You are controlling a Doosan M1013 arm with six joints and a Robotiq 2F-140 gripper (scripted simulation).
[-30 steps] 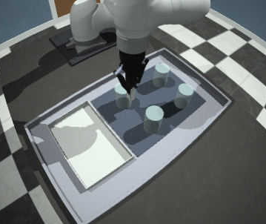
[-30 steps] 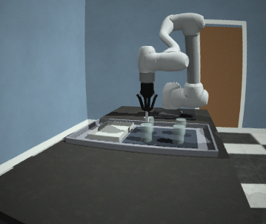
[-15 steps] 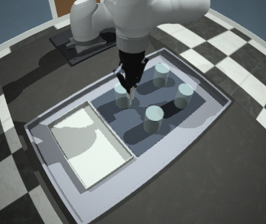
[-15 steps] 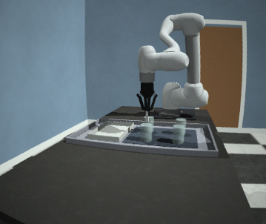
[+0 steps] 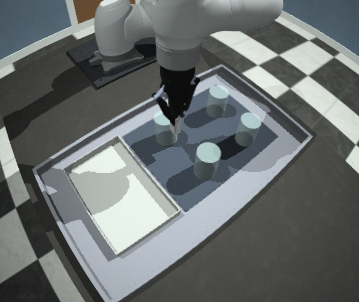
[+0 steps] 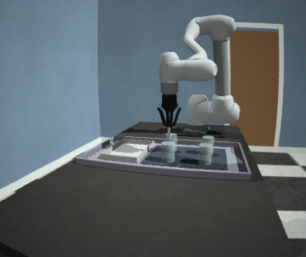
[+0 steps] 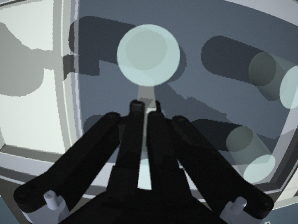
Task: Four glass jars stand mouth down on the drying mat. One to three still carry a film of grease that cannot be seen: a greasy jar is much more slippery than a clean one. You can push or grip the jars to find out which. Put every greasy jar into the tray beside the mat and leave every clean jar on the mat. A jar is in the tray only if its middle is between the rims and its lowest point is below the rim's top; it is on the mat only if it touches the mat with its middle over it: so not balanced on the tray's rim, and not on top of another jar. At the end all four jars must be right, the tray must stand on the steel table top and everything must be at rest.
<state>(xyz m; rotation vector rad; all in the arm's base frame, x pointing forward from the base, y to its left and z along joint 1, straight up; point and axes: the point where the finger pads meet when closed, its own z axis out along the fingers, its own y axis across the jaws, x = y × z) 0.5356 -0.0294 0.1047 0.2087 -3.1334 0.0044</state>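
My gripper is now 4 cm short of the steel table top and 12 cm above it. Also, from my hand: tray (5 cm ahead, 21 cm to the right, 11 cm below); then drying mat (1 cm ahead, 10 cm to the left, 11 cm below).
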